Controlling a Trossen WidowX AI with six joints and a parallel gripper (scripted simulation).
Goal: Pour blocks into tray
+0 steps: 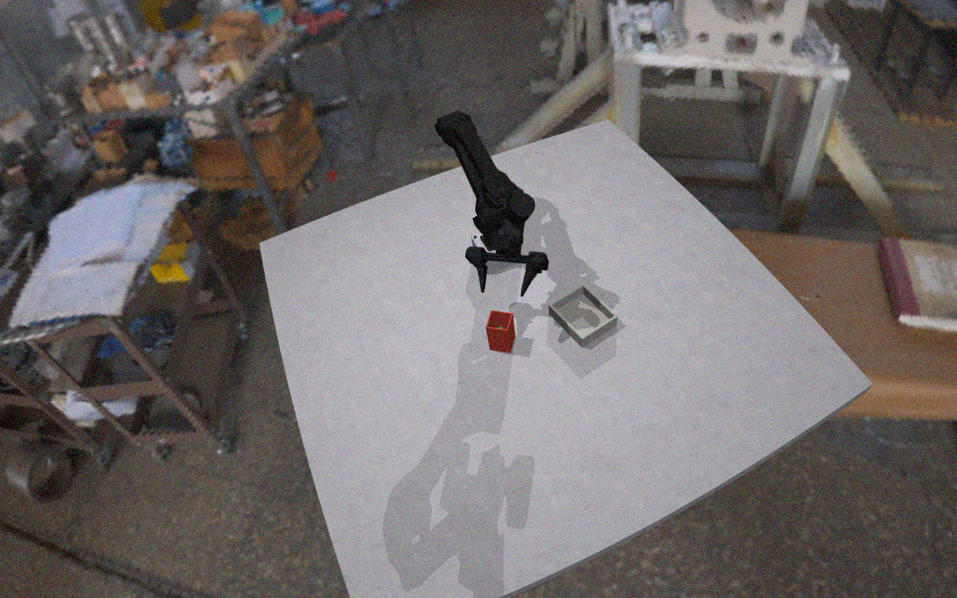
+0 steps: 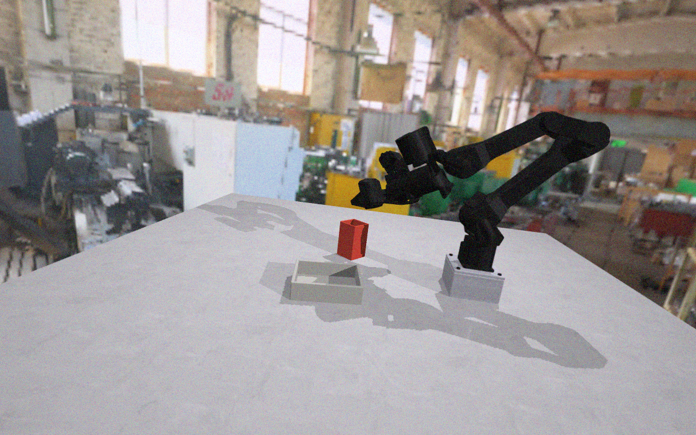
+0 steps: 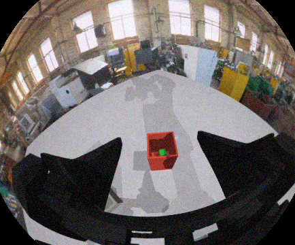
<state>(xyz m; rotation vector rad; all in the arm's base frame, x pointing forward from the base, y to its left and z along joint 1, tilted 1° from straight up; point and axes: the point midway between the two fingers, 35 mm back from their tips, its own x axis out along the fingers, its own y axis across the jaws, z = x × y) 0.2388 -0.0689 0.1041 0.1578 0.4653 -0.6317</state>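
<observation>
Right now the green block is 20 mm ahead of my gripper tip, 20 mm to the right of it and 100 mm below it. From my gripper tip the other things lie so: red square cup 20 mm ahead, 20 mm to the right, 130 mm below; red block 20 mm ahead, 20 mm to the right, 120 mm below.
</observation>
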